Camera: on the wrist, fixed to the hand. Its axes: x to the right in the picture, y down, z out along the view.
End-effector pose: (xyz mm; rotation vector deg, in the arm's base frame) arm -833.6 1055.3 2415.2 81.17 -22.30 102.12
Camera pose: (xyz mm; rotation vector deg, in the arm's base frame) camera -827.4 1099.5 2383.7 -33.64 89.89 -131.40
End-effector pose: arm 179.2 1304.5 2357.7 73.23 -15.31 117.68
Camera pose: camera 182.9 1346.6 2323.1 -29.90 73.50 -127.06
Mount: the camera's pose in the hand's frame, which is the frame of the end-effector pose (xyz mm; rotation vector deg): -11.6 -39.7 -35.7 -12.19 7.63 89.73
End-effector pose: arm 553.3 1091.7 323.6 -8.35 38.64 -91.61
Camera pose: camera 503.9 1114.3 317.6 16.93 42.18 -1.76
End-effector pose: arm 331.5 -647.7 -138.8 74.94 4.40 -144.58
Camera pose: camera 354.7 -600.6 -153.8 46.88 -25.98 -59.98
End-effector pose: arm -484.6 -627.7 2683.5 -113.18 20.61 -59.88
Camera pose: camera -524.7 -616.9 2719.0 -64.72 99.69 -3.83
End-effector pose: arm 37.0 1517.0 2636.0 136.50 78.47 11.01
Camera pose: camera -11.6 1534.2 2653.9 151.79 -41.38 46.50
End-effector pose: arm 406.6 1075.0 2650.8 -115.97 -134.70 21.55
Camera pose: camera 375.9 1064.5 2694.7 168.39 14.13 3.45
